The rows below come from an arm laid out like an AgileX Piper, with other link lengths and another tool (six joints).
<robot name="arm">
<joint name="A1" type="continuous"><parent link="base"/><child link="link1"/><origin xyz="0 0 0.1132"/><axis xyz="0 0 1"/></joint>
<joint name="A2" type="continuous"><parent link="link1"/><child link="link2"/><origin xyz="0 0 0"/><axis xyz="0 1 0"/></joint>
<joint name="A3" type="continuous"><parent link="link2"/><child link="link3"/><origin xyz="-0.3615 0 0.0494"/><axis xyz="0 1 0"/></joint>
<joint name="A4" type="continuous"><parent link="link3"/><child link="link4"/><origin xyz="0.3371 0 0.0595"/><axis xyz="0.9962 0 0.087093"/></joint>
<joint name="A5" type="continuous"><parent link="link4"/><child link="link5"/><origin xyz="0 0 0"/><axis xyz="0 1 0"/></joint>
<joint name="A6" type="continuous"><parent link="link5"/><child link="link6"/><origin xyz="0.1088 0 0.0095"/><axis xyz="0.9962 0 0.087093"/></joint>
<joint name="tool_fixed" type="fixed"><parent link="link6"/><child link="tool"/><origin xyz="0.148 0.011 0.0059" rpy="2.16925 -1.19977 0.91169"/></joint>
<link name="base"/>
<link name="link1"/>
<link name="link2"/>
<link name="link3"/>
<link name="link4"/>
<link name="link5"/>
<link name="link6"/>
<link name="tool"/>
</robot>
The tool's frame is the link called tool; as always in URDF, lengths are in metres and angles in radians. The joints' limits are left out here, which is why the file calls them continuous.
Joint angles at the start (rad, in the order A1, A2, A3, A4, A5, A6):
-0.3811 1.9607 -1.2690 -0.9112 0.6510 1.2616
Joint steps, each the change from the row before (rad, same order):
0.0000 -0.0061 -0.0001 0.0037 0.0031 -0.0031
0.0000 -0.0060 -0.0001 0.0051 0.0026 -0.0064
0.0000 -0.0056 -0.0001 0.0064 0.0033 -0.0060
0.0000 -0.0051 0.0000 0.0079 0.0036 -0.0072
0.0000 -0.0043 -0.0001 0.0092 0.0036 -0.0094
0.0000 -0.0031 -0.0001 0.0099 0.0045 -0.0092
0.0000 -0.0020 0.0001 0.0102 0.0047 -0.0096
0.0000 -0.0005 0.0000 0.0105 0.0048 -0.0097
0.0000 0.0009 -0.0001 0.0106 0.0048 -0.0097
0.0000 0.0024 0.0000 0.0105 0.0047 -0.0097
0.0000 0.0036 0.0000 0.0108 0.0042 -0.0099
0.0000 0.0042 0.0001 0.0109 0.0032 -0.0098
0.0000 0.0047 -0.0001 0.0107 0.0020 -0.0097
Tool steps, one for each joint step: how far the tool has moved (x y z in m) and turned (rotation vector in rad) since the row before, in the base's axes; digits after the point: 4 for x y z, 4 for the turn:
-0.0005 0.0001 0.0033 -0.0008 -0.0027 -0.0018
-0.0005 0.0003 0.0030 -0.0003 -0.0014 0.0003
-0.0007 0.0004 0.0027 0.0008 -0.0012 -0.0012
-0.0009 0.0006 0.0022 0.0019 -0.0001 -0.0012
-0.0009 0.0008 0.0016 0.0027 0.0015 -0.0002
-0.0012 0.0008 0.0008 0.0037 0.0029 -0.0013
-0.0014 0.0009 0.0000 0.0044 0.0044 -0.0012
-0.0014 0.0010 -0.0009 0.0052 0.0057 -0.0013
-0.0014 0.0011 -0.0017 0.0058 0.0069 -0.0013
-0.0015 0.0011 -0.0026 0.0064 0.0083 -0.0011
-0.0014 0.0012 -0.0033 0.0072 0.0091 -0.0007
-0.0013 0.0014 -0.0036 0.0078 0.0088 -0.0002
-0.0009 0.0014 -0.0038 0.0079 0.0081 0.0006

